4 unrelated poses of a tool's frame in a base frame.
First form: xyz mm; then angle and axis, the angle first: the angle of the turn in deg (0 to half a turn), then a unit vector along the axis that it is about.
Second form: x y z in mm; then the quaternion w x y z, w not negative. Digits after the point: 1 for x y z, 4 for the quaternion.
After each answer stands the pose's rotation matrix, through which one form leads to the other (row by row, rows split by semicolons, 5 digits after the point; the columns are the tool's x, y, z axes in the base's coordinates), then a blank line. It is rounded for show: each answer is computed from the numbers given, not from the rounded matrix.
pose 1, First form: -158.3, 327.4, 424.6, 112.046, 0.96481, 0.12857, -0.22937
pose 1, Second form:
-158.3, 327.4, 424.6, 0.5589, 0.8001, 0.1066, -0.1902
0.90491 0.38321 -0.18519; -0.04199 -0.35262 -0.93483; -0.42353 0.85371 -0.30299

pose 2, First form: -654.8, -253.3, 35.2, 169.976, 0.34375, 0.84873, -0.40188
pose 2, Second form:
-654.8, -253.3, 35.2, 0.0874, 0.3424, 0.8455, -0.4003
-0.75021 0.64899 -0.12645; 0.50909 0.44493 -0.73679; -0.42191 -0.61713 -0.66419

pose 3, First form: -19.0, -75.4, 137.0, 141.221, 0.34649, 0.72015, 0.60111
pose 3, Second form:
-19.0, -75.4, 137.0, 0.3320, 0.3268, 0.6793, 0.5670
-0.56592 0.06756 0.82169; 0.82053 0.14334 0.55334; -0.08040 0.98736 -0.13655

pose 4, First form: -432.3, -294.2, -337.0, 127.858, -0.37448, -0.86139, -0.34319
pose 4, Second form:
-432.3, -294.2, -337.0, 0.4395, -0.3364, -0.7737, -0.3083
-0.38741 0.79149 -0.47271; 0.24958 0.58364 0.77270; 0.88748 0.18138 -0.42365

